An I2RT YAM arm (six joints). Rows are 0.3 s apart.
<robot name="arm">
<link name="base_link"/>
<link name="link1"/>
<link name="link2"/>
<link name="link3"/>
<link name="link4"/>
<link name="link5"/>
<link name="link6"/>
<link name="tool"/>
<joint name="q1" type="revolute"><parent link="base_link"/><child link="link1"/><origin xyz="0 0 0.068" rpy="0 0 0"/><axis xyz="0 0 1"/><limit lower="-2.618" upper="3.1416"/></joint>
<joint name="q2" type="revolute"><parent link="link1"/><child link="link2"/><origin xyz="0.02 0.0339 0.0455" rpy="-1.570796 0 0"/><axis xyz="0 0 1"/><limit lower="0" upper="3.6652"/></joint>
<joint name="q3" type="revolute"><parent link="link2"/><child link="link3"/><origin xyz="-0.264 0 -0.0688" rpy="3.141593 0 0"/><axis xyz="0 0 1"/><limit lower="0" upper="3.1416"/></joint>
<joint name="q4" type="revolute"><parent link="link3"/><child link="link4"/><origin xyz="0.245 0.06 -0.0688" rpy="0 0 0"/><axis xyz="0 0 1"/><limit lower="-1.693" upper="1.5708"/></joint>
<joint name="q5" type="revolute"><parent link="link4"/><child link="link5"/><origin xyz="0.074 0.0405 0.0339" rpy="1.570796 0 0"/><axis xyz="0 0 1"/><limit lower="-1.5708" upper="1.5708"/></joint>
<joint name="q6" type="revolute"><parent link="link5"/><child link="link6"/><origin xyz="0.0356 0 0.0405" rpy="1.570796 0 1.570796"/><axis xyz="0 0 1"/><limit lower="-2.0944" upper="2.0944"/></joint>
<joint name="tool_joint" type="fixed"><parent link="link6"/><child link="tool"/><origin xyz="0 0 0" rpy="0 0 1.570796"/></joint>
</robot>
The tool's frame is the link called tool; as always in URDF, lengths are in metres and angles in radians.
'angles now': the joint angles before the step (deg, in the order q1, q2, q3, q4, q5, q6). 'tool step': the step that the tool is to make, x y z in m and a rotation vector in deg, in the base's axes. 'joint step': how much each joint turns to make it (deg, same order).
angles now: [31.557 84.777 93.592 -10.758 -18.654 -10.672]
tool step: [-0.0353 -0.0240 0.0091 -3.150 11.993 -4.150]
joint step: [0.044 -5.355 2.903 -18.898 3.700 4.273]
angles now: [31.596 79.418 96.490 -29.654 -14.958 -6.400]
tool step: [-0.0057 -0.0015 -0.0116 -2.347 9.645 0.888]
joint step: [0.150 0.365 1.346 -9.657 -1.598 2.822]
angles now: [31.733 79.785 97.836 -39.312 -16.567 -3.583]
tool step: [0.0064 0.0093 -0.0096 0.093 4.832 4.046]
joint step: [0.374 2.378 0.989 -2.332 -4.411 1.035]
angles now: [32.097 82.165 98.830 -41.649 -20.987 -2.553]
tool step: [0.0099 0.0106 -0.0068 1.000 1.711 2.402]
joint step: [0.413 2.409 0.502 1.299 -2.550 0.801]
